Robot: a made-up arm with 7 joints. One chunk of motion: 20 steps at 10 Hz.
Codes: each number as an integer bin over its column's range. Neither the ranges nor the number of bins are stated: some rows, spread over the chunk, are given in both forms.
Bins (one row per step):
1: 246 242 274 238 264 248 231
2: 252 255 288 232 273 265 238
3: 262 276 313 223 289 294 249
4: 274 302 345 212 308 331 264
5: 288 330 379 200 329 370 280
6: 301 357 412 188 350 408 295
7: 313 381 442 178 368 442 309
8: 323 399 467 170 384 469 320
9: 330 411 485 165 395 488 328
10: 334 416 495 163 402 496 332
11: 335 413 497 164 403 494 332
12: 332 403 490 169 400 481 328
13: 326 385 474 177 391 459 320
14: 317 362 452 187 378 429 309
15: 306 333 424 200 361 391 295
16: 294 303 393 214 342 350 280
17: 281 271 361 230 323 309 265
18: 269 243 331 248 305 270 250
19: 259 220 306 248 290 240 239
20: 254 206 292 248 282 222 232
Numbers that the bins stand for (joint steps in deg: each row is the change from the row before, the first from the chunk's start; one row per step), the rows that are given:
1: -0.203 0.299 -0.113 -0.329 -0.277 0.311 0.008
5: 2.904 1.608 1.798 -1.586 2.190 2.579 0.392
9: 6.011 2.813 3.727 -2.743 4.696 4.772 0.768
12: 6.159 2.694 3.818 -2.611 4.886 4.642 0.768
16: 3.348 1.206 2.052 -1.123 2.684 2.207 0.392
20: 0.389 -0.236 0.214 0.002 0.406 -0.173 0.016
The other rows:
2: 0.241 0.493 0.141 -0.527 0.064 0.627 0.063
3: 0.981 0.805 0.596 -0.825 0.672 1.166 0.149
4: 1.868 1.192 1.179 -1.189 1.393 1.854 0.267
6: 3.866 2.010 2.398 -1.982 2.988 3.285 0.509
7: 4.753 2.367 2.944 -2.313 3.671 3.917 0.619
8: 5.493 2.634 3.399 -2.578 4.278 4.419 0.705
10: 6.307 2.887 3.909 -2.809 4.962 4.921 0.799
11: 6.381 2.842 3.945 -2.776 5.000 4.884 0.799
13: 5.715 2.426 3.527 -2.346 4.544 4.233 0.705
14: 5.049 2.084 3.126 -2.015 4.051 3.676 0.619
15: 4.236 1.653 2.617 -1.586 3.405 2.969 0.509
17: 2.386 0.731 1.470 -0.593 1.963 1.445 0.274
18: 1.499 0.314 0.924 0.002 1.279 0.720 0.157
19: 0.759 -0.028 0.469 0.002 0.710 0.162 0.071

